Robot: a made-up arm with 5 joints.
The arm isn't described. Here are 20 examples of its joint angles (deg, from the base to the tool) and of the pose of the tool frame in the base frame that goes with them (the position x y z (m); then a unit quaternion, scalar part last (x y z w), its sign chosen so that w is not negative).
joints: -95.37 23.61 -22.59 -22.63 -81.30
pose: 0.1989 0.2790 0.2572 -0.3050 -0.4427 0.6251 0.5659
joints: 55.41 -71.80 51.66 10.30 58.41
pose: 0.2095 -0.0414 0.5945 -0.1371 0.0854 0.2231 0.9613
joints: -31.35 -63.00 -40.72 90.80 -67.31
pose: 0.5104 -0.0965 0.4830 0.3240 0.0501 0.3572 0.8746
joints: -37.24 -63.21 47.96 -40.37 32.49
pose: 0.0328 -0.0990 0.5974 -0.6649 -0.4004 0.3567 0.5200
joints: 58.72 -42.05 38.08 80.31 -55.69
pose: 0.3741 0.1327 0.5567 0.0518 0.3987 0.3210 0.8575
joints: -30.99 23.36 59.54 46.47 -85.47
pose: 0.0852 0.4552 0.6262 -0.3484 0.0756 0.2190 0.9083
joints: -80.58 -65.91 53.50 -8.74 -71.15
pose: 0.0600 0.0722 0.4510 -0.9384 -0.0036 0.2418 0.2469
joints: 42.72 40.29 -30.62 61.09 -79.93
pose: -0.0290 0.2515 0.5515 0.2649 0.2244 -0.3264 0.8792
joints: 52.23 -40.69 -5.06 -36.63 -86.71
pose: 0.1841 0.0187 0.4977 -0.3346 -0.3662 -0.8681 0.0180
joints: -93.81 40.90 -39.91 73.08 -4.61
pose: 0.2104 0.3310 0.2069 0.8872 -0.2141 -0.1649 0.3740
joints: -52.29 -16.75 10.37 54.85 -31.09
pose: 0.0456 0.0862 0.4781 0.0455 -0.3553 0.0837 0.9299
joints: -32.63 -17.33 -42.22 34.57 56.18
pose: 0.0597 0.0710 0.3927 0.3419 0.1609 -0.5080 0.7741
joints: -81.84 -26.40 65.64 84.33 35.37
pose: 0.0084 0.3465 0.2901 0.3207 -0.8259 -0.2625 0.3822
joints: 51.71 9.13 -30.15 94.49 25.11
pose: 0.1193 0.1373 0.5705 -0.1013 0.2608 -0.9346 0.2196
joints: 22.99 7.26 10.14 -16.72 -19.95
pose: 0.0415 0.2189 0.6475 -0.0812 0.4743 0.2685 0.8345
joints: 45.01 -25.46 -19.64 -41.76 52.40
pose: 0.0574 -0.0802 0.6627 -0.0468 0.5247 0.0974 0.8444
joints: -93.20 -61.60 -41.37 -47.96 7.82
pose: 0.2987 -0.2132 0.6108 -0.4711 -0.3206 0.5861 0.5760
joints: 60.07 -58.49 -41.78 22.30 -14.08
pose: 0.1920 -0.1368 0.3420 0.3518 0.7420 0.1399 0.5532
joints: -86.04 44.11 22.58 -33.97 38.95
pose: -0.0648 0.4958 0.2199 0.0485 -0.4079 -0.3727 0.8321
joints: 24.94 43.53 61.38 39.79 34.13
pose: 0.2301 0.6457 0.5292 -0.5354 0.0473 -0.5591 0.6312
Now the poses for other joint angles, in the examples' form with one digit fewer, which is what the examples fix.
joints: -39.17 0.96 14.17 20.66 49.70
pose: -0.069 0.287 0.406 0.078 -0.258 -0.498 0.824
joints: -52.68 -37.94 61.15 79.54 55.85
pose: -0.025 0.303 0.383 0.320 -0.684 -0.342 0.559
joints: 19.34 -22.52 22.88 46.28 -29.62
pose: 0.167 0.138 0.625 -0.078 0.241 0.159 0.954
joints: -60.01 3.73 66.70 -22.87 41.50
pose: -0.145 0.378 0.280 -0.505 -0.431 -0.305 0.683
